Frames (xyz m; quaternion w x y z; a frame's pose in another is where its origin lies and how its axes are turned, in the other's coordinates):
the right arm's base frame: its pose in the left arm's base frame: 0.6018 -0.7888 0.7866 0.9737 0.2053 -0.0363 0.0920
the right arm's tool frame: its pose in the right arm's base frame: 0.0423 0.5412 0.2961 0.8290 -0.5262 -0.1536 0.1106
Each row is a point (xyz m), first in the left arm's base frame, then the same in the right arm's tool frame.
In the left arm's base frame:
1: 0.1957 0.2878 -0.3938
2: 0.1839 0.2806 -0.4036
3: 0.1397 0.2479 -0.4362
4: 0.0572 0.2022 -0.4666
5: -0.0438 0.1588 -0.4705
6: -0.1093 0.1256 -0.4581
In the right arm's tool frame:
1: -0.5980 1.6558 -0.5376
2: -0.6144 1.6578 -0.5415
3: -0.6766 1.6584 -0.5563
4: -0.7754 1.6506 -0.5558
5: -0.8791 1.6284 -0.5269
6: -0.9430 1.6002 -0.5011

